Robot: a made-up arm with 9 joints. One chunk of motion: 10 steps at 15 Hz.
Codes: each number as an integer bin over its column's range. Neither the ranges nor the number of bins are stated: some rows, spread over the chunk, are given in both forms.
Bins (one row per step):
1: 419 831 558 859 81 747
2: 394 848 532 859 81 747
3: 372 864 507 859 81 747
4: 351 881 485 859 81 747
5: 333 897 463 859 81 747
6: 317 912 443 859 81 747
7: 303 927 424 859 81 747
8: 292 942 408 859 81 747
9: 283 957 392 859 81 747
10: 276 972 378 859 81 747
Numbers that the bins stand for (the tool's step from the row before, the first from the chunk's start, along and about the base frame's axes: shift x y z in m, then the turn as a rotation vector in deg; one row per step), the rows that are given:
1: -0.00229 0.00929 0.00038 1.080 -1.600 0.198
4: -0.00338 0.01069 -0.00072 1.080 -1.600 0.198
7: -0.00415 0.01198 -0.00163 1.080 -1.600 0.198
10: -0.00458 0.01324 -0.00232 1.080 -1.600 0.198
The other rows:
2: -0.00269 0.00977 -0.00001 1.080 -1.600 0.198
3: -0.00304 0.01022 -0.00039 1.080 -1.600 0.198
5: -0.00367 0.01114 -0.00105 1.080 -1.600 0.198
6: -0.00392 0.01156 -0.00135 1.080 -1.600 0.198
8: -0.00432 0.01240 -0.00187 1.080 -1.600 0.198
9: -0.00447 0.01282 -0.00211 1.080 -1.600 0.198

